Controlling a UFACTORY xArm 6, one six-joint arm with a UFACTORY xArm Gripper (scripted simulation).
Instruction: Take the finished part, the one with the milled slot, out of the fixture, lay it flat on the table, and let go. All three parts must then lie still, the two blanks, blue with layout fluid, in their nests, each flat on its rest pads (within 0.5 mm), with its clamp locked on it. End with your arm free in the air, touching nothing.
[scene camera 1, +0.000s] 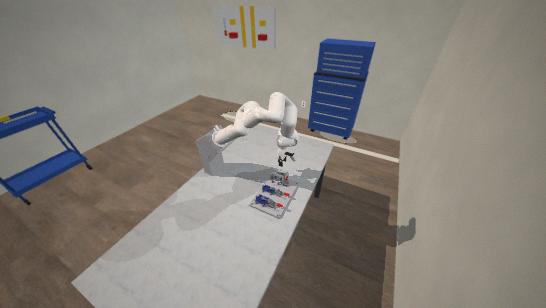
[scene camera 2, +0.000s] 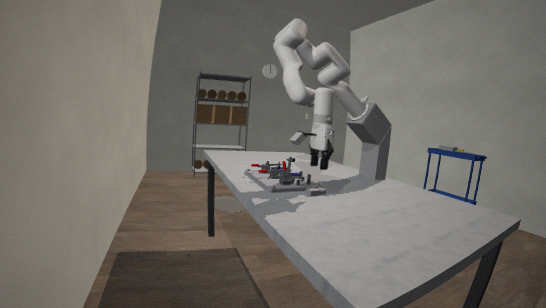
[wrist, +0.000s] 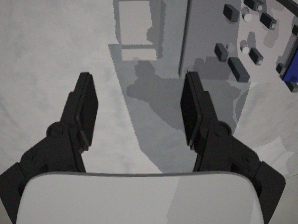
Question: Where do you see my gripper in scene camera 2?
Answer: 318, 167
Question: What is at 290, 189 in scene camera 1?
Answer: A grey fixture plate.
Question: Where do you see my gripper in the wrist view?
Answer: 138, 87
